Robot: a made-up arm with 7 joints. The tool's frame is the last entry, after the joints.
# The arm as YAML. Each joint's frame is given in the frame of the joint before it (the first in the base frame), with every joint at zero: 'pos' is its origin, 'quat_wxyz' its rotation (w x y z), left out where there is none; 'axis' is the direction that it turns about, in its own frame. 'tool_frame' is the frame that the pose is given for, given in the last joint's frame.
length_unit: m
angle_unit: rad
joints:
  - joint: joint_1
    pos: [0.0, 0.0, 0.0]
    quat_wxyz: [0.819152, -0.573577, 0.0, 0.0]
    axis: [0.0, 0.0, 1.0]
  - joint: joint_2
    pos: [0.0, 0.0, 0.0]
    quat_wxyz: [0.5, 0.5, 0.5, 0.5]
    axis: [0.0, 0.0, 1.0]
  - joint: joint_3
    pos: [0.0, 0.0, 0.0]
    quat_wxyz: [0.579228, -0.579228, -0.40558, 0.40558]
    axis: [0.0, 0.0, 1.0]
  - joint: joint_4
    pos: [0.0, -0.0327, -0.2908]
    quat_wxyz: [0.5, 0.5, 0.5, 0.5]
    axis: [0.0, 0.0, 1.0]
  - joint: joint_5
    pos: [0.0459, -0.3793, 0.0]
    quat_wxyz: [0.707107, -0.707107, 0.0, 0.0]
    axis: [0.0, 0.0, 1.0]
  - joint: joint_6
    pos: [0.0, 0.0, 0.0]
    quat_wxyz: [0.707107, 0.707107, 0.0, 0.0]
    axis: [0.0, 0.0, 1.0]
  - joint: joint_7
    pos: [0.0, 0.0, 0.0]
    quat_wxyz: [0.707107, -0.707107, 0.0, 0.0]
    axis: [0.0, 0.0, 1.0]
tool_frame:
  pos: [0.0, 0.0, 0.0]
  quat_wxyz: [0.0, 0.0, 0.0, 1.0]
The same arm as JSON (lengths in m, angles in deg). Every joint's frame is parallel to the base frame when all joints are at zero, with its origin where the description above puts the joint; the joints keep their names.
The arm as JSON. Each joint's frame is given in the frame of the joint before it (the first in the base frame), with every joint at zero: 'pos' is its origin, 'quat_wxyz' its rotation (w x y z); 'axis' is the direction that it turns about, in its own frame. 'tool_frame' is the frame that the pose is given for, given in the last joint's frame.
{"length_unit": "m", "angle_unit": "deg", "joints": [
  {"joint": "joint_1", "pos": [0.0, 0.0, 0.0], "quat_wxyz": [1.0, 0.0, 0.0, 0.0], "axis": [0.0, 0.9397, 0.342]},
  {"joint": "joint_2", "pos": [0.0, 0.0, 0.0], "quat_wxyz": [1.0, 0.0, 0.0, 0.0], "axis": [1.0, 0.0, 0.0]},
  {"joint": "joint_3", "pos": [0.0, 0.0, 0.0], "quat_wxyz": [1.0, 0.0, 0.0, 0.0], "axis": [0.0, 0.0, 1.0]},
  {"joint": "joint_4", "pos": [0.0327, 0.0, -0.2908], "quat_wxyz": [1.0, 0.0, 0.0, 0.0], "axis": [0.0, 1.0, 0.0]},
  {"joint": "joint_5", "pos": [-0.0459, 0.0, -0.3793], "quat_wxyz": [1.0, 0.0, 0.0, 0.0], "axis": [0.0, 0.0, 1.0]},
  {"joint": "joint_6", "pos": [0.0, 0.0, 0.0], "quat_wxyz": [1.0, 0.0, 0.0, 0.0], "axis": [0.0, 1.0, 0.0]},
  {"joint": "joint_7", "pos": [0.0, 0.0, 0.0], "quat_wxyz": [1.0, 0.0, 0.0, 0.0], "axis": [0.0, 0.0, 1.0]}
], "tool_frame": {"pos": [0.0, 0.0, 0.0], "quat_wxyz": [1.0, 0.0, 0.0, 0.0]}}

